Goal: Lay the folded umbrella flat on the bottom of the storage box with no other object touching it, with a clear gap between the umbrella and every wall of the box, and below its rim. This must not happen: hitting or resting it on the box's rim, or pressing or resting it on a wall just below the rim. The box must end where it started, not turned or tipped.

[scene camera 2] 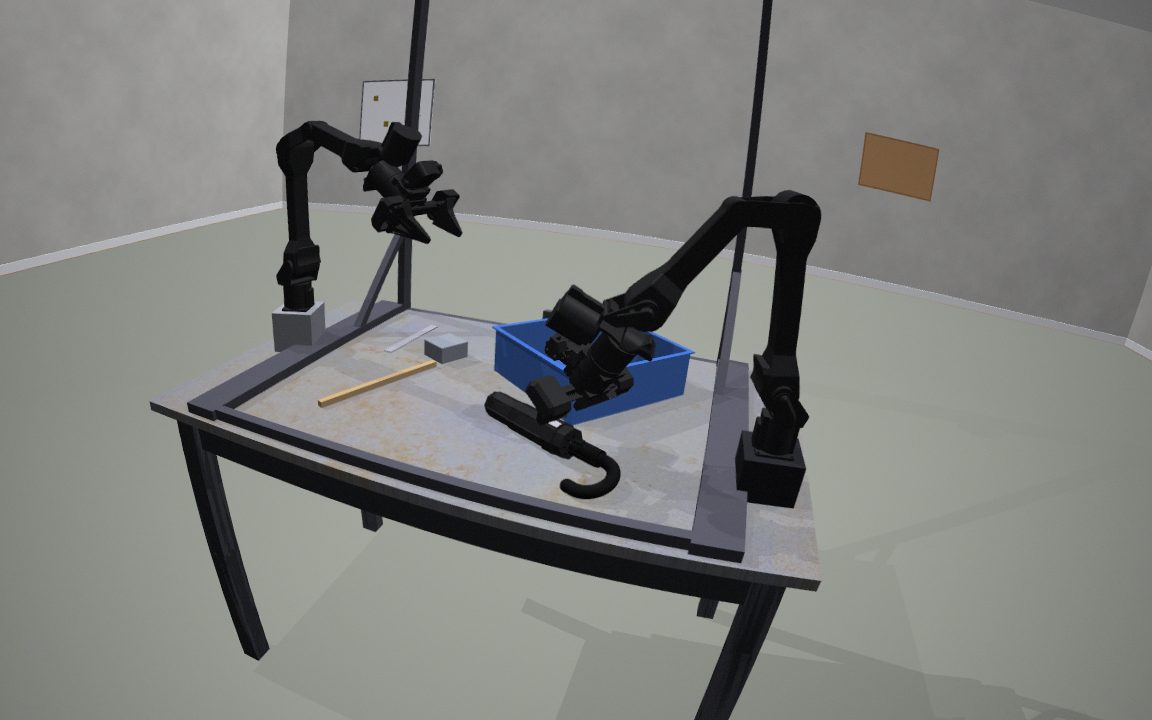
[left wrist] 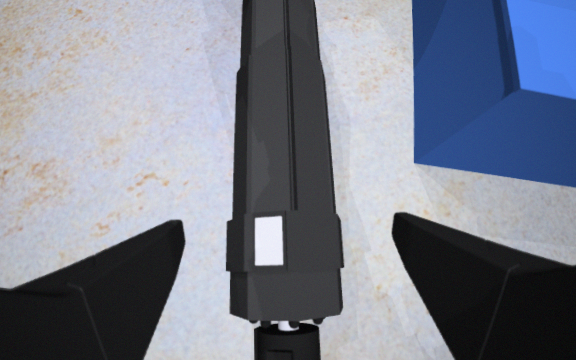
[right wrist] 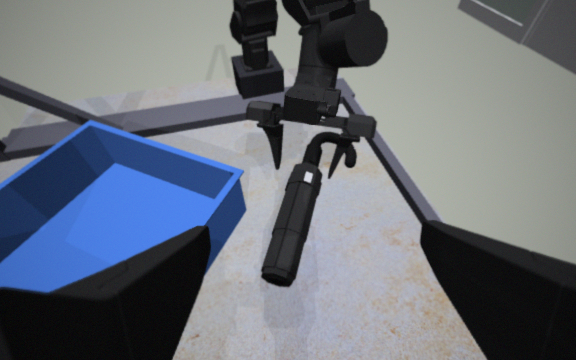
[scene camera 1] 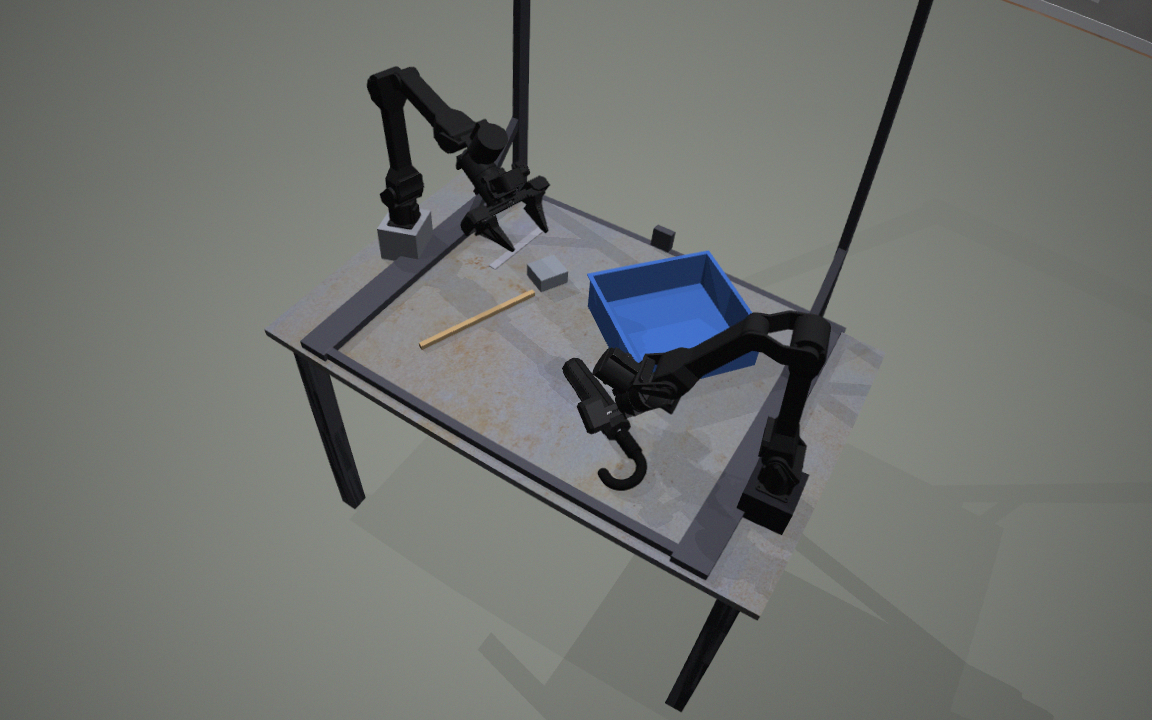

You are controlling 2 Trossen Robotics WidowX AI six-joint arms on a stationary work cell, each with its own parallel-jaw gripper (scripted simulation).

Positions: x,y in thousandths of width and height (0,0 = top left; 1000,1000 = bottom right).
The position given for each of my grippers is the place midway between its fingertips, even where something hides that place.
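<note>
Scene camera 1 gives me a blue storage box (scene camera 1: 592,419), an umbrella (scene camera 1: 537,590), a grey block (scene camera 1: 474,380) and a dark rail (scene camera 1: 291,460). In scene camera 2 I see my left gripper (scene camera 2: 484,577) and my right gripper (scene camera 2: 387,331), along with a wooden stick (scene camera 2: 322,535), the box (scene camera 2: 576,526), the umbrella (scene camera 2: 481,608) and the block (scene camera 2: 387,484). The left wrist view shows me the box (left wrist: 838,288) and the umbrella (left wrist: 494,696); the block is out of frame in the left wrist view. My right wrist view has the umbrella (right wrist: 489,732) and the box (right wrist: 174,543) in it, and in the right wrist view the block is out of frame.
</note>
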